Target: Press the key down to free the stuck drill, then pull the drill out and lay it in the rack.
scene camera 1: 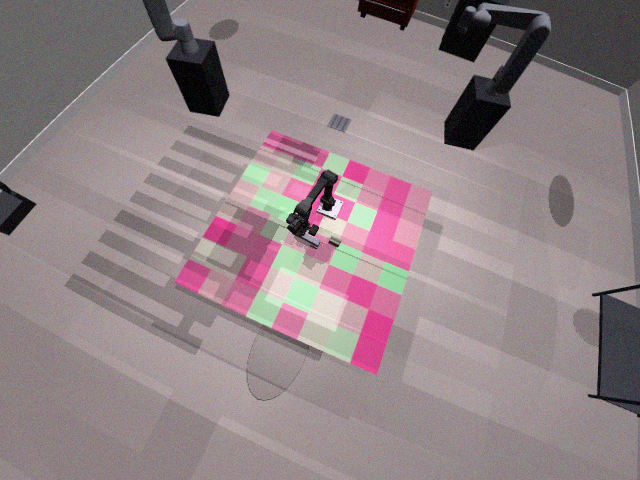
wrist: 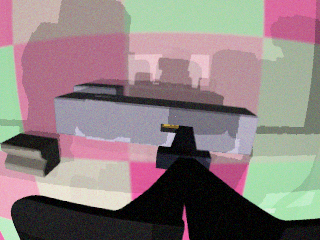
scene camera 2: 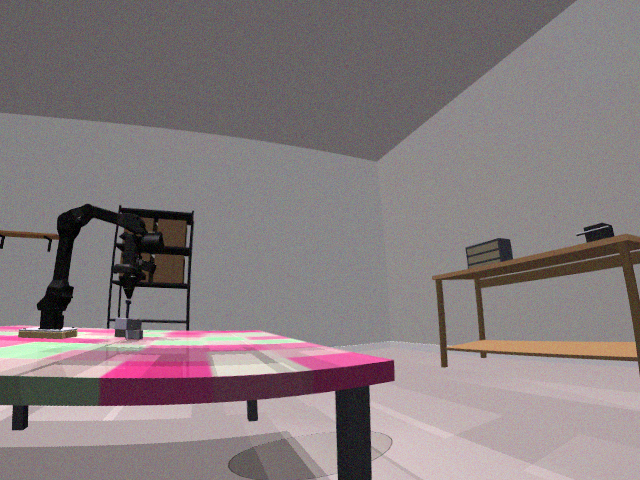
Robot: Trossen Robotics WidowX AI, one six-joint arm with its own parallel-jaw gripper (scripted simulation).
Labels:
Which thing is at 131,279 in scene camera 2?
My gripper.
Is my gripper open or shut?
Shut.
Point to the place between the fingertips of my gripper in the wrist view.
185,165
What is my gripper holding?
Nothing.

